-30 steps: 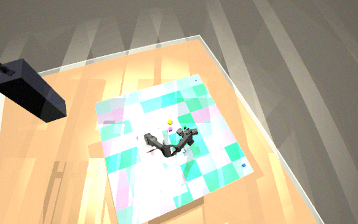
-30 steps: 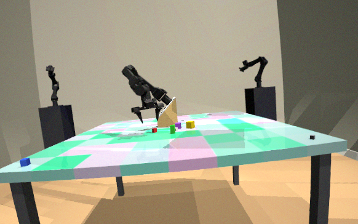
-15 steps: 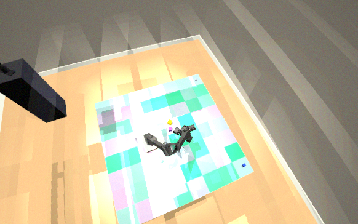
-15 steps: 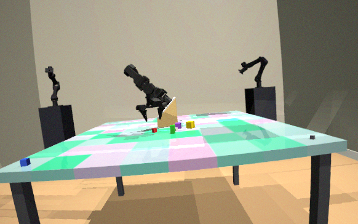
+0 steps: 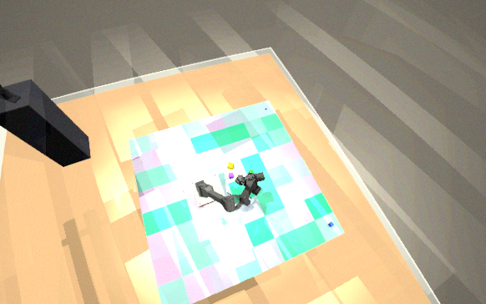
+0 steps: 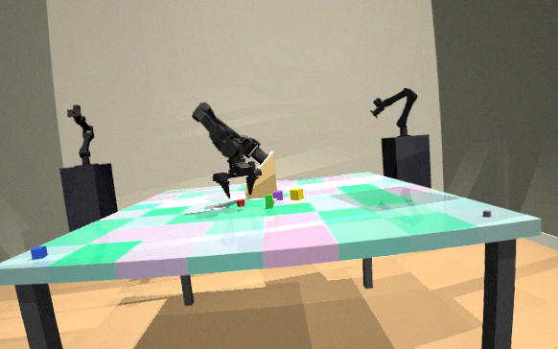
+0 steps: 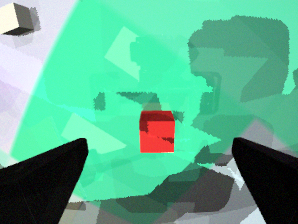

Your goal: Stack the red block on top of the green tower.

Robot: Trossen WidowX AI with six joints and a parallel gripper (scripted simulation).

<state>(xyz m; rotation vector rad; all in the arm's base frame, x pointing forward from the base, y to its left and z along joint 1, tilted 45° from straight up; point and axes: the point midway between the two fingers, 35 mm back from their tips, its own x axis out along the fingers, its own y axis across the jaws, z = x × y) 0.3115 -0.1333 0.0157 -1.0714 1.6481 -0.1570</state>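
The red block lies 2 cm below my gripper tip. From my gripper tip the other things lie so: purple block 7 cm behind, 15 cm to the left, 2 cm below; yellow block 4 cm behind, 22 cm to the left, 2 cm below; white block 1 cm ahead, 13 cm to the left, 3 cm below.
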